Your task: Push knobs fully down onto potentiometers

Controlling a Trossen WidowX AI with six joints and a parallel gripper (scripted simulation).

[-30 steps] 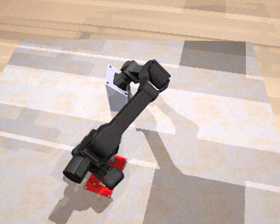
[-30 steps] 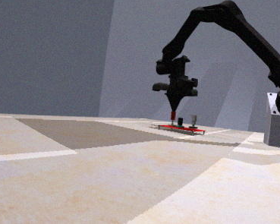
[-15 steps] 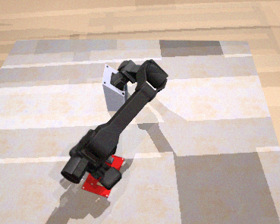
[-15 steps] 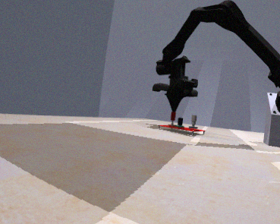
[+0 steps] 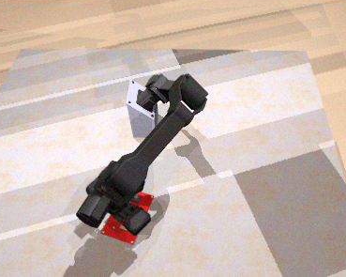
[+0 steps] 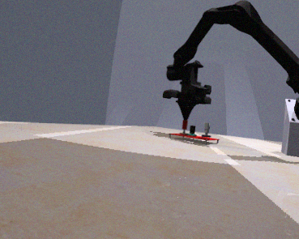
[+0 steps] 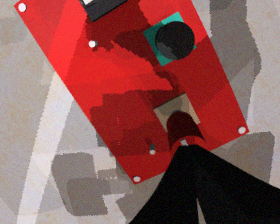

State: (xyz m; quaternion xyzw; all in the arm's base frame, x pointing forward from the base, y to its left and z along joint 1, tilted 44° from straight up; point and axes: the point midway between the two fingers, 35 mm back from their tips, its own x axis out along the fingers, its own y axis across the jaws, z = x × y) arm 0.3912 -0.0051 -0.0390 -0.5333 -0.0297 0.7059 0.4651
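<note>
Now: gripper tip 10 mm above the red knob. The rest, counted from my gripper tip: grey knob: 90 mm behind, 20 mm to the left, 20 mm below.
</note>
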